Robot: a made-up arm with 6 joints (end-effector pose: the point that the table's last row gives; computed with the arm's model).
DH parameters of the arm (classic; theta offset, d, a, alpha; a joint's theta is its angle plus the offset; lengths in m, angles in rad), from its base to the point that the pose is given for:
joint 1: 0 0.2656 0 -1.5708
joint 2: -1.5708 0 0.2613 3.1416
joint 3: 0 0 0 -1.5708
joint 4: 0 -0.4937 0 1.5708
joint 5: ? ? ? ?
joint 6: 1.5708 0 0 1.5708
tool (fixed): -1.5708 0 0 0
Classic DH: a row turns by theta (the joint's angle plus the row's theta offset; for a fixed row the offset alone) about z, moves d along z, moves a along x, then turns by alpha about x.
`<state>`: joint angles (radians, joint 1 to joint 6).
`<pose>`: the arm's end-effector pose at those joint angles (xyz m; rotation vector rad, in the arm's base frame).
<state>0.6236 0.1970 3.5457 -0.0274 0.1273 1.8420</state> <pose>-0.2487 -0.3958 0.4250 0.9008 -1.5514 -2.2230</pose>
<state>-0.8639 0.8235 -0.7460 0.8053 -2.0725 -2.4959</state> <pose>0.1146 -0.3220 -0.0503 0.6655 -0.9243 2.6995</pose>
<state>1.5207 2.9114 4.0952 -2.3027 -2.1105 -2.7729</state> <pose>-0.0991 0.3727 0.4189 -1.1478 2.6828 0.2489</pose>
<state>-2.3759 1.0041 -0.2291 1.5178 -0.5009 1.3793</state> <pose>-0.4029 -0.3744 -0.0017 -0.1127 2.0391 0.5980</pose>
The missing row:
joint 5: 0 0.1761 0 -1.5708
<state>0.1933 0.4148 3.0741 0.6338 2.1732 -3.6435</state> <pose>-0.3461 -0.2123 0.6413 -1.5608 0.0612 1.6938</pose>
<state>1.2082 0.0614 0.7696 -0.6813 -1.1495 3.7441</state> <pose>0.2922 0.3845 0.7633 1.7153 2.2995 -0.1458</pose>
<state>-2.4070 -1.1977 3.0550 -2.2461 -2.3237 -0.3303</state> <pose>0.5083 0.3108 -0.0206 -1.9489 1.9497 -1.1698</pose>
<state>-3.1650 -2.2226 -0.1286 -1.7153 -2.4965 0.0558</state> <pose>0.3028 -0.0325 0.6218 0.2849 1.2186 -1.4915</pose>
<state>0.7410 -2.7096 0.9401 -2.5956 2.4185 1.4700</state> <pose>-0.5334 -0.2840 -0.1320 2.4348 -0.2604 1.3837</pose>
